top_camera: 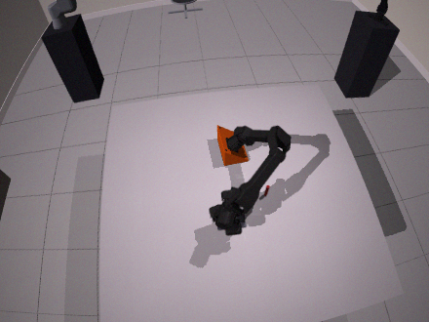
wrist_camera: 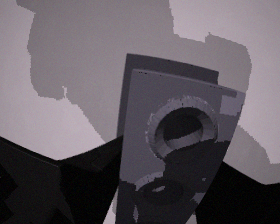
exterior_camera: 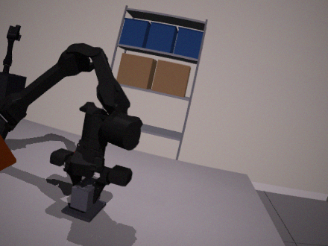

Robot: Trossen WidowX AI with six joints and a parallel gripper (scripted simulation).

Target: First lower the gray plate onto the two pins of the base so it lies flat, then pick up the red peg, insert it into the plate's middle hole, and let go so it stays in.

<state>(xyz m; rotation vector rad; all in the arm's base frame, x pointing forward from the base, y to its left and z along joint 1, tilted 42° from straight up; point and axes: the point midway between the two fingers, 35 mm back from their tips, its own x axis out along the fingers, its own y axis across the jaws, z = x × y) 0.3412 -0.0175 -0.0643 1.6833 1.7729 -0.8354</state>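
The gray plate is 3 cm above my gripper tip. The rest, counted from my gripper tip: red peg (18 cm to the left, 11 cm behind, 1 cm above); then dark gray base (2 cm below).
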